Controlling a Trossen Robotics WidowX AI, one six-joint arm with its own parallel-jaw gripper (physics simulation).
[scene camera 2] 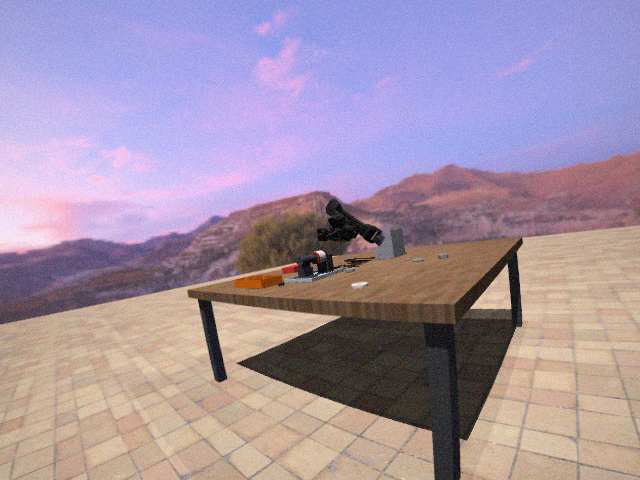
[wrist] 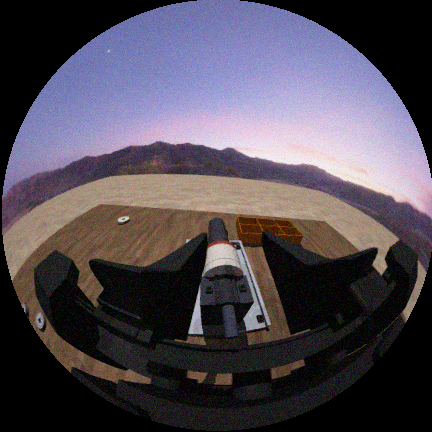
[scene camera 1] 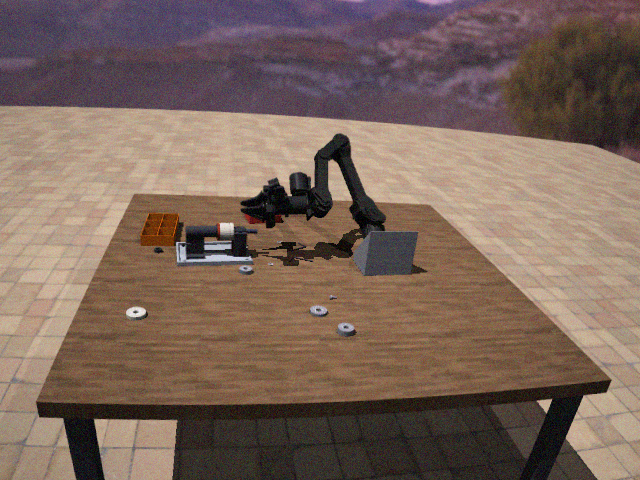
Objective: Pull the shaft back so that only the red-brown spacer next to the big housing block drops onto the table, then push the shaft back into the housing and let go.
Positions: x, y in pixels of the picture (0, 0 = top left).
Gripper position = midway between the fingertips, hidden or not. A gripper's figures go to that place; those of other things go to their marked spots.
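There is an orange compartment tray (wrist: 249, 229), and it sits 0.42 m from the lens. My gripper (wrist: 234, 236) is 0.10 m from the lens.
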